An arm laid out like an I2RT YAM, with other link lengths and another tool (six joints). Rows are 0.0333 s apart.
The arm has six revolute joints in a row. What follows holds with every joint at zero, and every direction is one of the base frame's. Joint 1 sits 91.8 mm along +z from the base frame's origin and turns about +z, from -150 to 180 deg. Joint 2 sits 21.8 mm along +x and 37 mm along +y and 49.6 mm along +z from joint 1 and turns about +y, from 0 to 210 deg. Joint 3 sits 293 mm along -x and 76.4 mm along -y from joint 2 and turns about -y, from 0 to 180 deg. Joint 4 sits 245 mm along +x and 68.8 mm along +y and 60 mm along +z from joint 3 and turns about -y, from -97 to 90 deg. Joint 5 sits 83.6 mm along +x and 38.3 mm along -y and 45.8 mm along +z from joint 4 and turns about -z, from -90 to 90 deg. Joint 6 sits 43.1 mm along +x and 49 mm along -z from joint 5 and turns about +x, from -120 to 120 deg. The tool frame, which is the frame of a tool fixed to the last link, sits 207 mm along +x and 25 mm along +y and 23 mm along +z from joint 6; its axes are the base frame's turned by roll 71.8, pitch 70.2 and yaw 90 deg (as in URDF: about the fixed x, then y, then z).
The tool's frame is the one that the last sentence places.
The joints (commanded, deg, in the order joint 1, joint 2, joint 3, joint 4, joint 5, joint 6), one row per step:
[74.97 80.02 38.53 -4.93 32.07 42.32]
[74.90 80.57 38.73 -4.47 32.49 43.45]
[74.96 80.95 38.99 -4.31 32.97 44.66]
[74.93 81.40 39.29 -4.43 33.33 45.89]
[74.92 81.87 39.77 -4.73 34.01 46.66]
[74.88 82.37 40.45 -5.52 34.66 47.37]
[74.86 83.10 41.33 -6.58 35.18 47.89]
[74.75 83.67 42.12 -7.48 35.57 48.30]
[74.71 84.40 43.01 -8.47 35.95 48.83]
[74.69 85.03 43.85 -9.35 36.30 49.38]
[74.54 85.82 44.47 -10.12 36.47 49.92]
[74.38 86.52 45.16 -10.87 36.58 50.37]
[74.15 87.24 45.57 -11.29 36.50 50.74]
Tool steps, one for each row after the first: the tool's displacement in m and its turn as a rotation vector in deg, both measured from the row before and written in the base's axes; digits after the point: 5 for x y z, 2 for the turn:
[0.00291 0.00065 0.00054 0.78 0.16 -1.05]
[0.00211 0.00041 0.00112 0.76 0.16 -1.01]
[0.00211 -0.00042 -0.00036 0.51 0.33 -1.02]
[0.00286 -0.00065 0.00064 0.12 -0.09 -0.94]
[0.00276 -0.00125 0.00005 -0.22 -0.02 -0.91]
[0.00216 -0.00069 -0.00129 -0.62 0.06 -0.68]
[0.00231 -0.00064 -0.00049 -0.45 0.05 -0.62]
[0.00191 -0.00019 -0.00115 -0.50 0.13 -0.61]
[0.00173 0.00009 -0.00046 -0.33 0.11 -0.59]
[0.00178 -0.00095 -0.00318 -0.56 0.30 -0.59]
[0.00175 -0.00037 -0.00210 -0.44 0.26 -0.51]
[0.00149 -0.00062 -0.00358 -0.42 0.37 -0.42]

